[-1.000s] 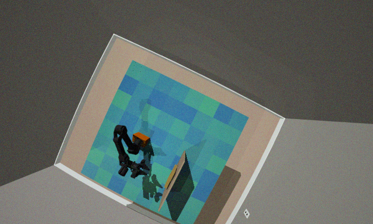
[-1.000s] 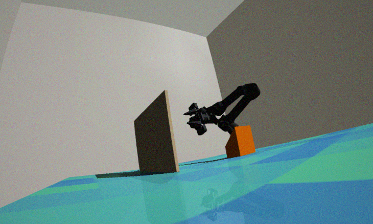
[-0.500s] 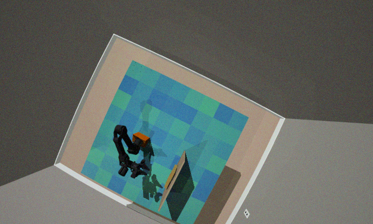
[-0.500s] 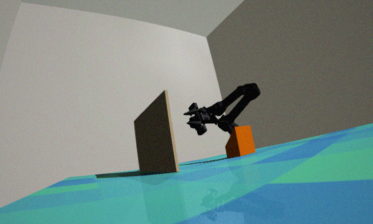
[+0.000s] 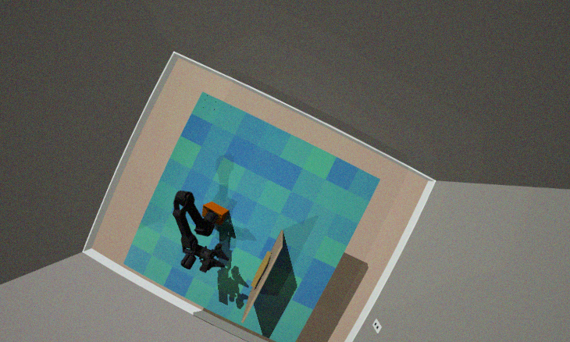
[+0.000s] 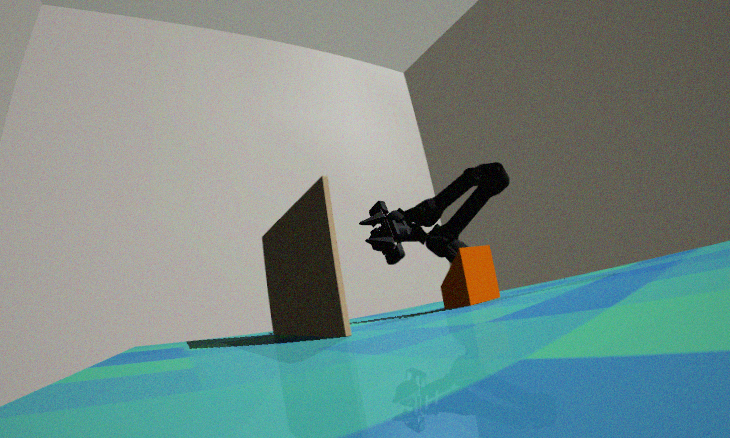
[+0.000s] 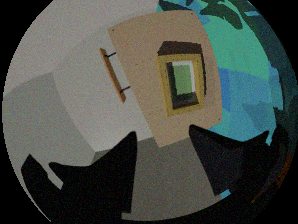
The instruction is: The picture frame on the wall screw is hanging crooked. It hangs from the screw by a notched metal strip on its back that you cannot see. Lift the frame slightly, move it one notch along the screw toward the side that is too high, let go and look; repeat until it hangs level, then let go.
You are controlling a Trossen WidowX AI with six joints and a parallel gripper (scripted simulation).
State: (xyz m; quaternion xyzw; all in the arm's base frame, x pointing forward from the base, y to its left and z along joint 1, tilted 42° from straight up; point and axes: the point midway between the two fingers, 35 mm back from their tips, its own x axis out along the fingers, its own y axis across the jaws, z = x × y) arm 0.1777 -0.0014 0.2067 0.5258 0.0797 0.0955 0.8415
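The picture frame is 190 mm ahead of my gripper tip, 40 mm to the left of it and 90 mm below it. From my gripper tip the other things lie so: wall panel (210 mm ahead, 30 mm to the left, 100 mm below).
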